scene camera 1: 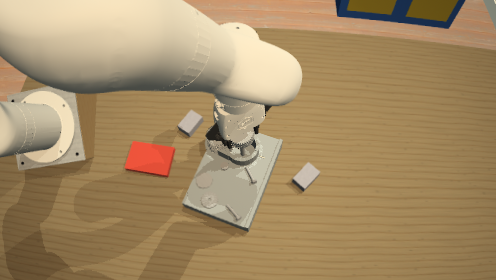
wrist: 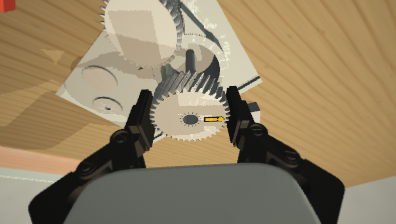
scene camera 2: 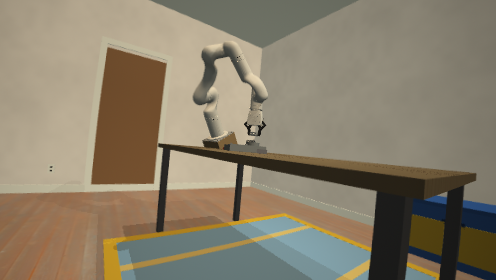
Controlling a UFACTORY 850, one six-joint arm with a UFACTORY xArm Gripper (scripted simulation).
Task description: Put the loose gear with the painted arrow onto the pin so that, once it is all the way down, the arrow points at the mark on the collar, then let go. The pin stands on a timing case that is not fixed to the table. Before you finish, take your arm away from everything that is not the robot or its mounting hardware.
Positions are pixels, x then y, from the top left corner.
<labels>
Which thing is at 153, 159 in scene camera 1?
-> A red flat pad.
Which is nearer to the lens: the loose gear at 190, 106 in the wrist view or the grey timing case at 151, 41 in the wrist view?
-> The loose gear.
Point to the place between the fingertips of my gripper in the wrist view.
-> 190, 100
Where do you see a grey timing case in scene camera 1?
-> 233, 186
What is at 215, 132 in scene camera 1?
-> My gripper.
</labels>
